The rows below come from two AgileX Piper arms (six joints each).
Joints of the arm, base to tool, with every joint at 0 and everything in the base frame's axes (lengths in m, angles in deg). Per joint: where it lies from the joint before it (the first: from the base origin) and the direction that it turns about. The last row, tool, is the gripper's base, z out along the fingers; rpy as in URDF.
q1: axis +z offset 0 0 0.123
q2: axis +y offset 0 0 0
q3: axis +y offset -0.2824 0 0.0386
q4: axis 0.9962 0 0.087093 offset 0.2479 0 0.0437
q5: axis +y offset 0 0 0
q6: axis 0.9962 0 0.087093 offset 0.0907 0 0.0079
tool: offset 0 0 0 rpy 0 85.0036 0
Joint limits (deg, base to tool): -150..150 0..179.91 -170..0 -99.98..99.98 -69.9..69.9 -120..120
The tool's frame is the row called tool.
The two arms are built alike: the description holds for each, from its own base.
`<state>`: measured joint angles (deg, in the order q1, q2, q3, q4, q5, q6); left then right.
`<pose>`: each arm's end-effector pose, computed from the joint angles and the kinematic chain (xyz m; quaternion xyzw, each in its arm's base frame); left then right.
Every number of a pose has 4 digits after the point. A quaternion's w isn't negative.
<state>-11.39 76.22 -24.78 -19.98 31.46 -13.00 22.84 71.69 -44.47 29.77 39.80 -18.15</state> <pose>0.1733 -0.0515 0.1528 -0.1514 0.9773 -0.1252 0.0791 0.2044 0.1175 0.2554 -0.1862 0.9316 0.2166 0.2249</pose>
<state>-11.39 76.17 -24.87 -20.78 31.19 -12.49 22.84 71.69 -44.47 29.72 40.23 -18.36</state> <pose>0.1741 -0.0521 0.1535 -0.1526 0.9763 -0.1294 0.0821 0.2038 0.1175 0.2551 -0.1892 0.9318 0.2163 0.2218</pose>
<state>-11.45 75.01 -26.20 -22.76 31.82 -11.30 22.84 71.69 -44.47 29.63 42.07 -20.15</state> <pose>0.1782 -0.0550 0.1625 -0.1521 0.9728 -0.1459 0.0957 0.2010 0.1174 0.2540 -0.2086 0.9308 0.2142 0.2101</pose>
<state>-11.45 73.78 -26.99 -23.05 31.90 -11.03 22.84 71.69 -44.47 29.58 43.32 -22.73</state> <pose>0.1804 -0.0558 0.1697 -0.1494 0.9705 -0.1532 0.1112 0.1992 0.1174 0.2533 -0.2328 0.9271 0.2107 0.2046</pose>
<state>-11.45 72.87 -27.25 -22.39 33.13 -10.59 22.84 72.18 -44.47 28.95 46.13 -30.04</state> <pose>0.1787 -0.0556 0.1731 -0.1387 0.9722 -0.1522 0.1116 0.1960 0.1171 0.2497 -0.3009 0.9133 0.1974 0.1905</pose>
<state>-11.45 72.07 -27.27 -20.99 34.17 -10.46 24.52 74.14 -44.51 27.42 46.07 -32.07</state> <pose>0.1765 -0.0544 0.1750 -0.1266 0.9748 -0.1461 0.1113 0.1969 0.1230 0.2414 -0.3364 0.9066 0.1847 0.1754</pose>
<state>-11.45 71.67 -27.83 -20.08 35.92 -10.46 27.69 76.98 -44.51 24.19 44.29 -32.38</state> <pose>0.1756 -0.0543 0.1777 -0.1179 0.9771 -0.1427 0.1053 0.1983 0.1335 0.2291 -0.3751 0.8983 0.1618 0.1617</pose>
